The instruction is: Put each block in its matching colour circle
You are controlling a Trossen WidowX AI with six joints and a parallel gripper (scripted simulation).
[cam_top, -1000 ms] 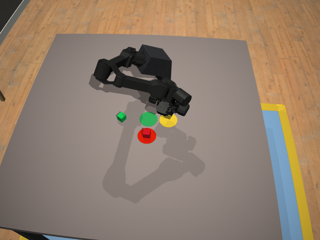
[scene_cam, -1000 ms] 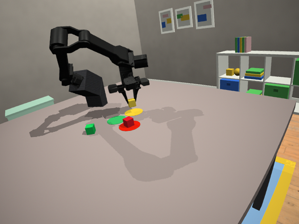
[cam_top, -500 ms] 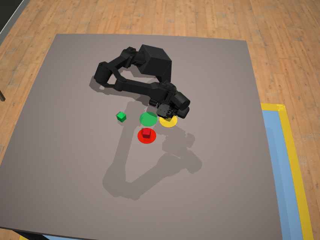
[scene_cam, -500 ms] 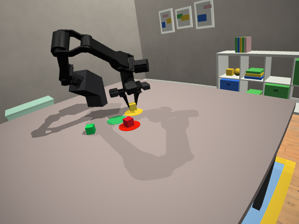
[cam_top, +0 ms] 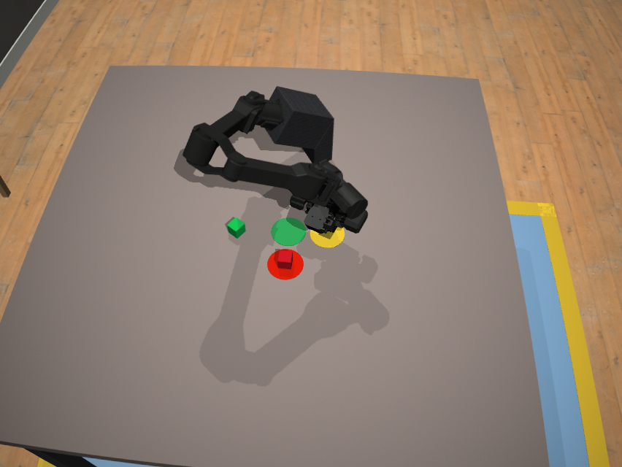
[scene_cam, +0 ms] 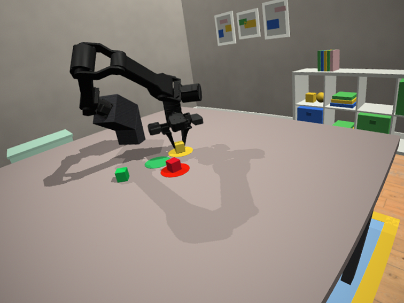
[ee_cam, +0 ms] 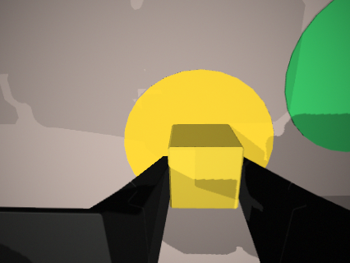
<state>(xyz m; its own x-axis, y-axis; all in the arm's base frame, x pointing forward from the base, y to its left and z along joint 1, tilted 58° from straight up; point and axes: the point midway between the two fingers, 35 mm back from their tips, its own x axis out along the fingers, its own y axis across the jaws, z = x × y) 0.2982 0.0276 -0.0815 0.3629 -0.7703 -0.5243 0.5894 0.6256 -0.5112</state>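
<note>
My hand is 4 cm above the yellow block. Also, from my hand: yellow circle 5 cm below; then red block 12 cm to the right, 7 cm ahead, 4 cm below; then green circle 10 cm to the right, 5 cm below, 2 cm behind.
</note>
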